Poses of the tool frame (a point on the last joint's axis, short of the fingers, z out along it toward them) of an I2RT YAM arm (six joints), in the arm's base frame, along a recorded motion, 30 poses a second.
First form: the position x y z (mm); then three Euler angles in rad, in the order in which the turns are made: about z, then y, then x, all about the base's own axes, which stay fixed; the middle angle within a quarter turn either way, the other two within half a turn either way.
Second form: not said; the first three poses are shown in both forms.
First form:
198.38 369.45 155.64 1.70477 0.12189 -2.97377
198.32 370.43 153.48 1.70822 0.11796 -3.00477
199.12 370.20 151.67 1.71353 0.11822 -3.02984
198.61 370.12 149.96 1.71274 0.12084 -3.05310
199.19 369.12 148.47 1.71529 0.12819 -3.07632
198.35 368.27 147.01 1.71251 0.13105 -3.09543
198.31 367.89 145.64 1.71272 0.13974 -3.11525
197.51 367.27 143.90 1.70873 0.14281 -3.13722
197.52 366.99 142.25 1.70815 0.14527 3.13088
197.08 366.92 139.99 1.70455 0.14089 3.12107
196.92 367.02 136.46 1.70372 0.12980 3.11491
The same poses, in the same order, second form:
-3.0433 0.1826 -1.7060 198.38 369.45 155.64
-3.0435 0.1517 -1.7089 198.32 370.43 153.48
-3.0404 0.1274 -1.7137 199.12 370.20 151.67
-3.0344 0.1047 -1.7125 198.61 370.12 149.96
-3.0241 0.0830 -1.7146 199.19 369.12 148.47
-3.0183 0.0642 -1.7116 198.35 368.27 147.01
-3.0069 0.0458 -1.7115 198.31 367.89 145.64
-3.0007 0.0239 -1.7074 197.51 367.27 143.90
-2.9962 0.0092 -1.7067 197.52 366.99 142.25
-2.9992 -0.0016 -1.7032 197.08 366.92 139.99
-3.0094 -0.0093 -1.7026 196.92 367.02 136.46

